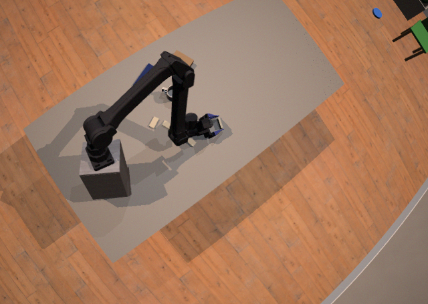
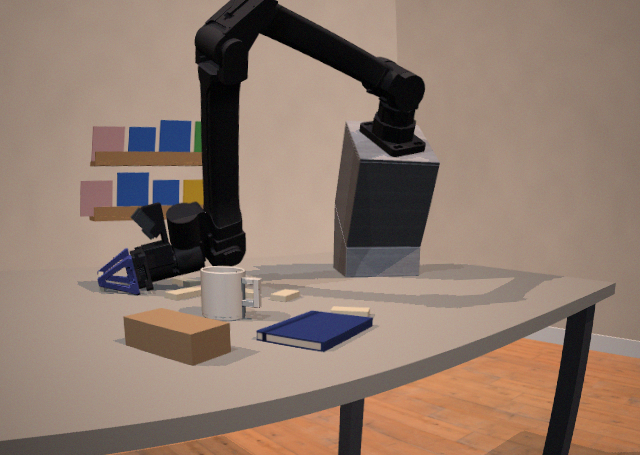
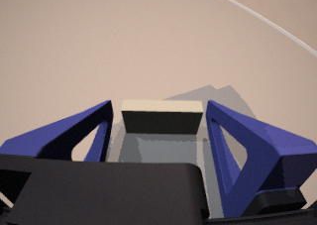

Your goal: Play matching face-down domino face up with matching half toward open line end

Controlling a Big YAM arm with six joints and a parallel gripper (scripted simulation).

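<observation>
The cream domino lies 1 cm below my hand. From my hand the other things lie so: blue book 37 cm to the left, 24 cm behind, 1 cm below; brown box 39 cm to the left, 4 cm behind; white mug 24 cm to the left, 16 cm behind, 1 cm above.
</observation>
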